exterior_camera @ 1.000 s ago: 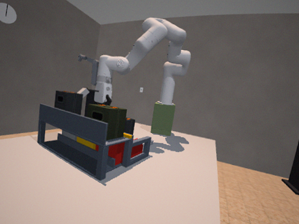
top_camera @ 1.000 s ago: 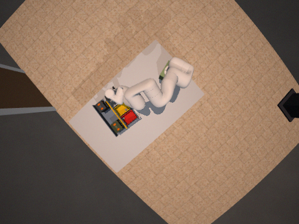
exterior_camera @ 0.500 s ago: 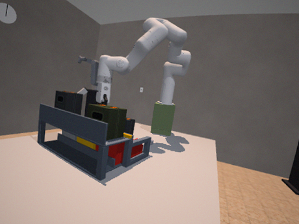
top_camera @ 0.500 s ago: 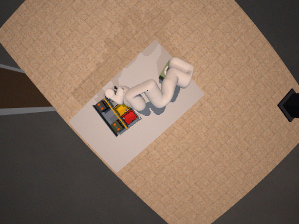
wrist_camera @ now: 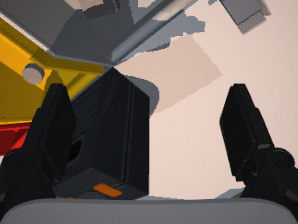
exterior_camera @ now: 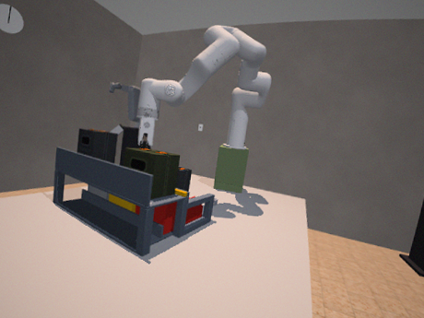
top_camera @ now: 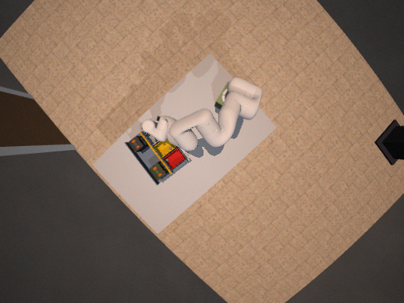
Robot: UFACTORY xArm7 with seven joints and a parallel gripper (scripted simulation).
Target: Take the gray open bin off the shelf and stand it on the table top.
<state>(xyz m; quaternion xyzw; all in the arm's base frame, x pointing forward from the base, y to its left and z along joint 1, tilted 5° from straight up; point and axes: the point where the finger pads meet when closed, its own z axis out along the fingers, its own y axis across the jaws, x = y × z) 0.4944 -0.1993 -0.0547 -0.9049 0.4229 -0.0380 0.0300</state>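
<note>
Now: the gray open bin 90 mm below my hand, 80 mm ahead of it and 10 mm to the right of it. Round my hand: red bin 210 mm to the left, 110 mm ahead, 90 mm below; yellow bin 100 mm to the left, 100 mm ahead, 90 mm below.
</note>
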